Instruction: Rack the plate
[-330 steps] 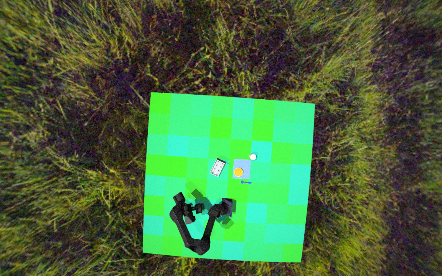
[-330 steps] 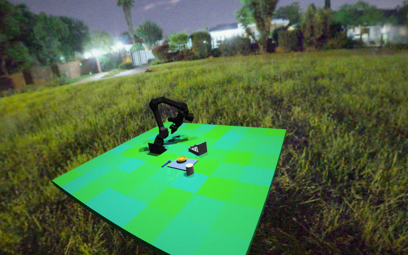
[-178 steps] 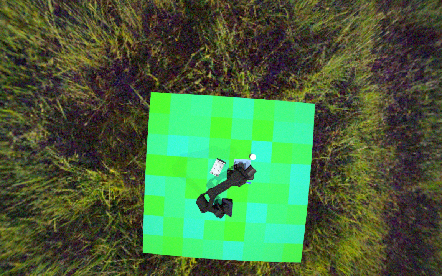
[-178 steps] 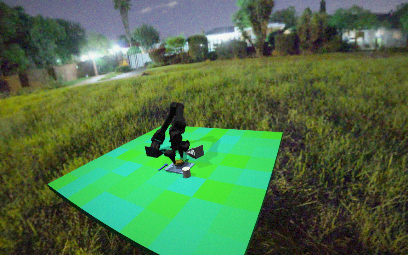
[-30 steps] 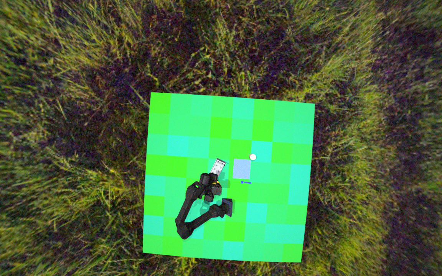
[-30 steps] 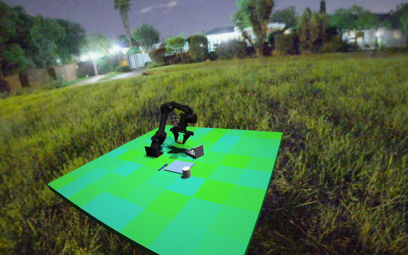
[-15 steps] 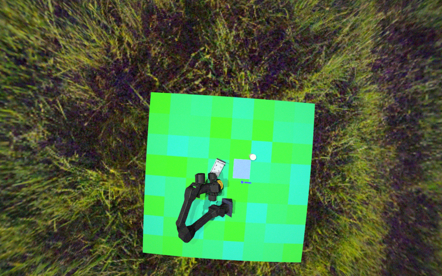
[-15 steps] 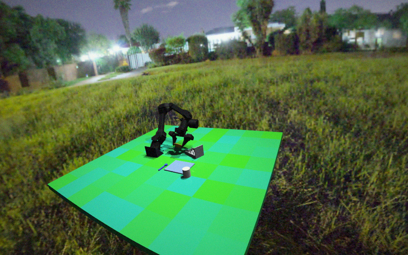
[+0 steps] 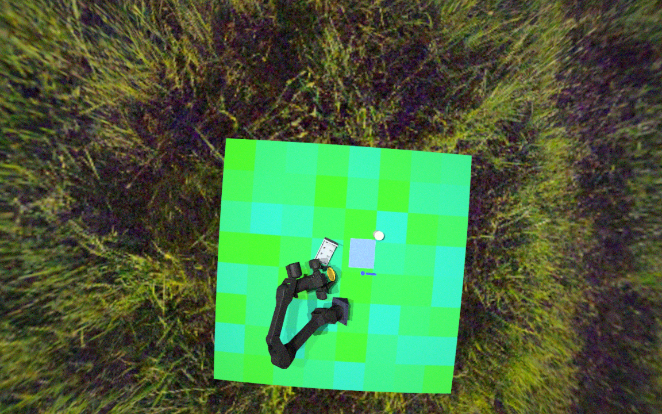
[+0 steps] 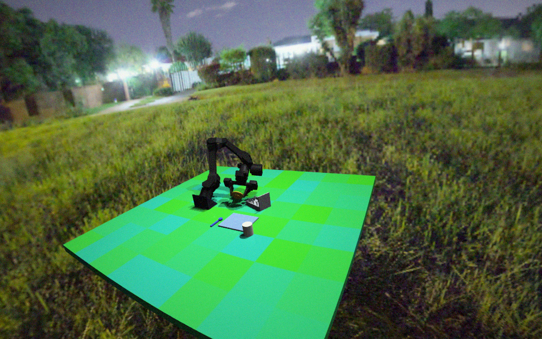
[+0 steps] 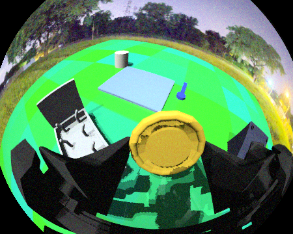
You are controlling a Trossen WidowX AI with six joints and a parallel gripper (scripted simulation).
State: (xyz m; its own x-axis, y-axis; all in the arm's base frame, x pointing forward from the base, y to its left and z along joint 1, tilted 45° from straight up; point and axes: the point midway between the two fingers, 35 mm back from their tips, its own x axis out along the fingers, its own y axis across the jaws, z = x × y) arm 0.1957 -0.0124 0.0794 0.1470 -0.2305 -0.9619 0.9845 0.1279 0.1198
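The grey dish rack is 10 cm ahead of my gripper tip, 3 cm to the left of it and 3 cm below it. Round my gripper tip: blue spoon (3 cm behind, 18 cm to the right, 5 cm below); pale blue mat (8 cm ahead, 16 cm to the right, 5 cm below); yellow plate (1 cm to the left).
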